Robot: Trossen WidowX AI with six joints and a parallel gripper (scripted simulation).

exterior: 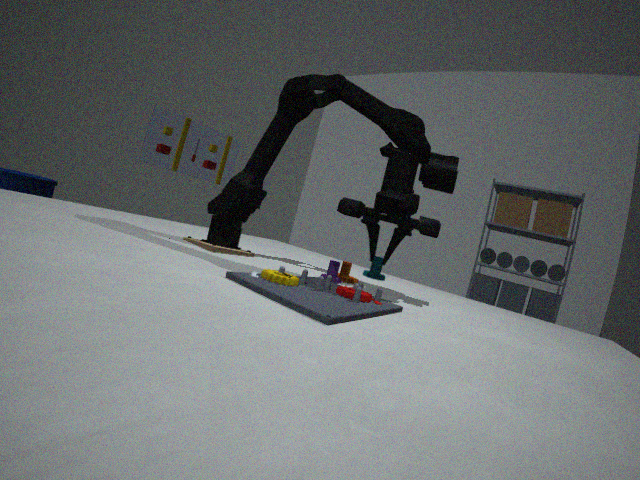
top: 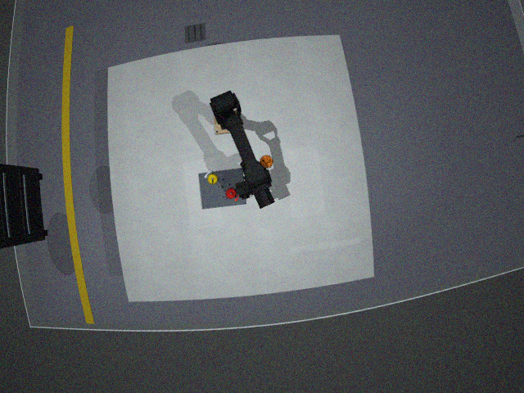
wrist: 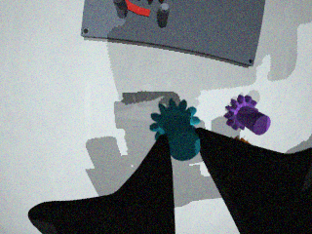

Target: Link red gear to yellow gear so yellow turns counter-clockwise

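Right now the red gear is 13 cm to the right of my gripper tip, 4 cm below it and 1 cm ahead of it. The rest, counted from my gripper tip: purple gear 8 cm behind, 4 cm below, 1 cm to the left; then orange gear 8 cm behind, 7 cm to the left, 4 cm below; then teal gear 1 cm below.
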